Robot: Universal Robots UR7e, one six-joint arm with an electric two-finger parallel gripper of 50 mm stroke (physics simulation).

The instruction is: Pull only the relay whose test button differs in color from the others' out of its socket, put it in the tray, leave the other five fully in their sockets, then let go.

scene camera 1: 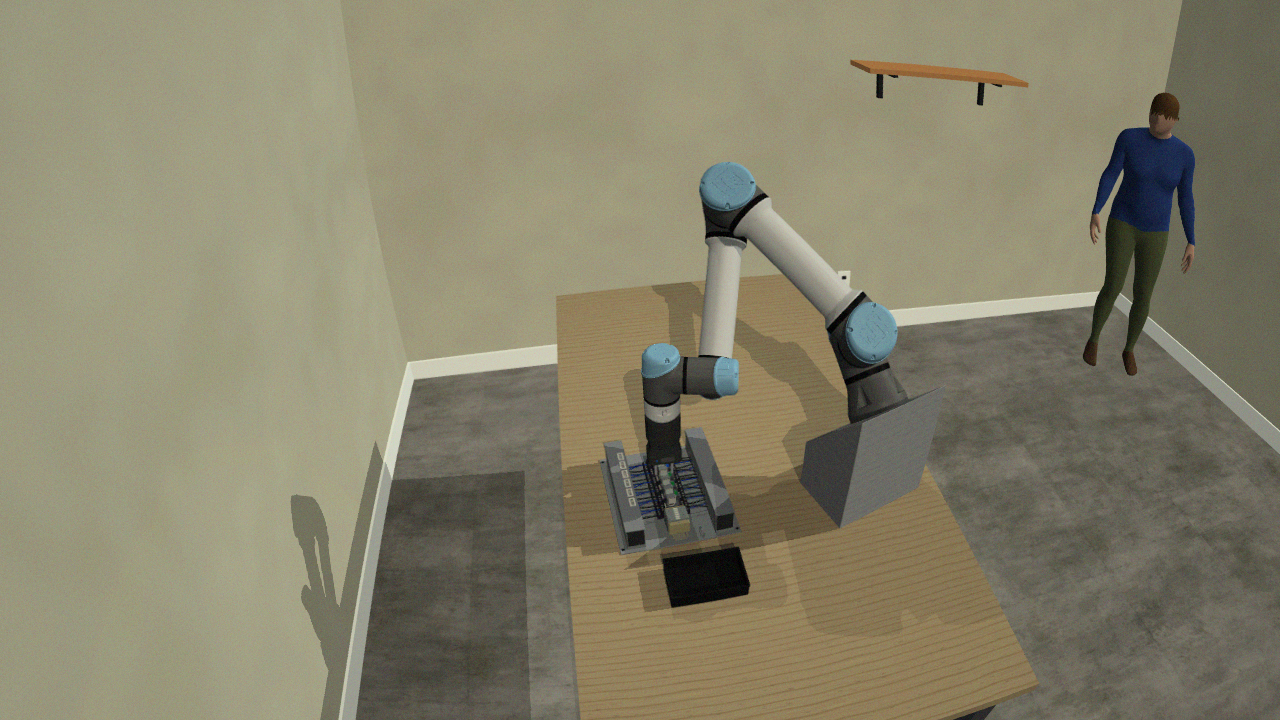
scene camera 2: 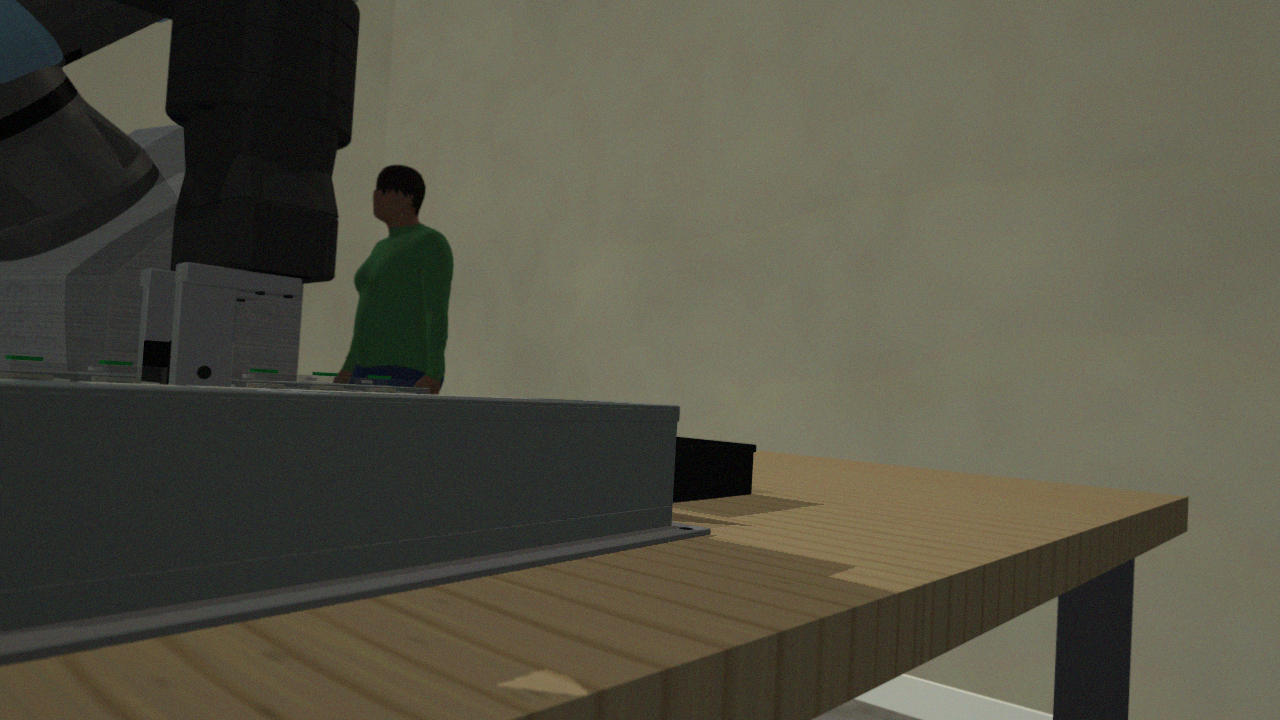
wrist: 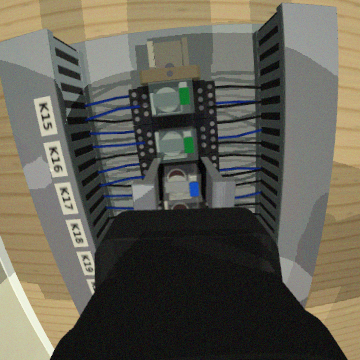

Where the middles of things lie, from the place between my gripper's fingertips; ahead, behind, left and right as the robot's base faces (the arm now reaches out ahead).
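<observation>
I find the panel [scene camera 1: 657,536] 4 cm to the left of my hand, and it is also 4 cm below the hand.
</observation>
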